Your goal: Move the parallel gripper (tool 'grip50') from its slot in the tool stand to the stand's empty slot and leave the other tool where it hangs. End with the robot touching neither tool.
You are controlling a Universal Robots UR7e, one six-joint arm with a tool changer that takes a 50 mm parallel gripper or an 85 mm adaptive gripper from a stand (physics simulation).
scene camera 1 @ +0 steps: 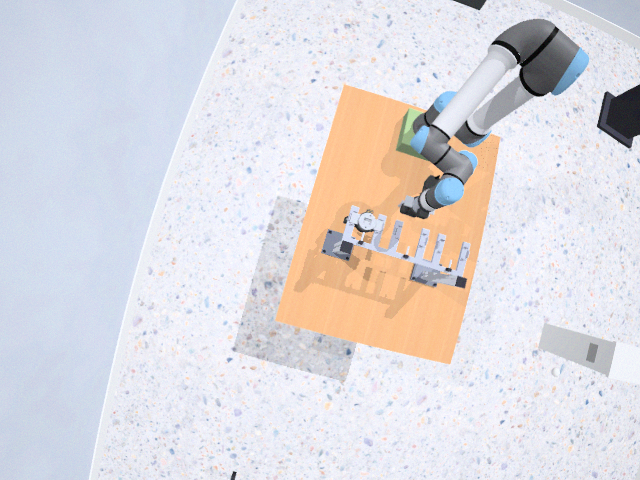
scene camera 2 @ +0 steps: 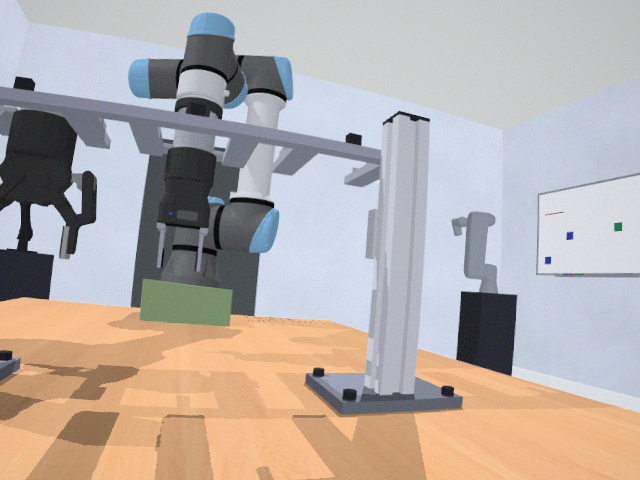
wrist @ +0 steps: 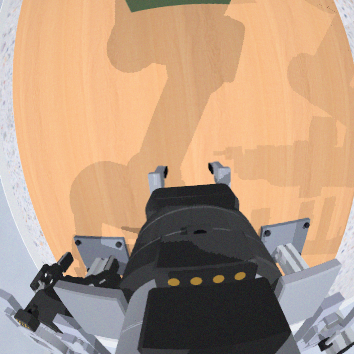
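Parallel gripper visible at (scene camera 2: 189,173) and (wrist: 194,235); tool stand visible at (scene camera 1: 336,244) and (scene camera 2: 389,384).
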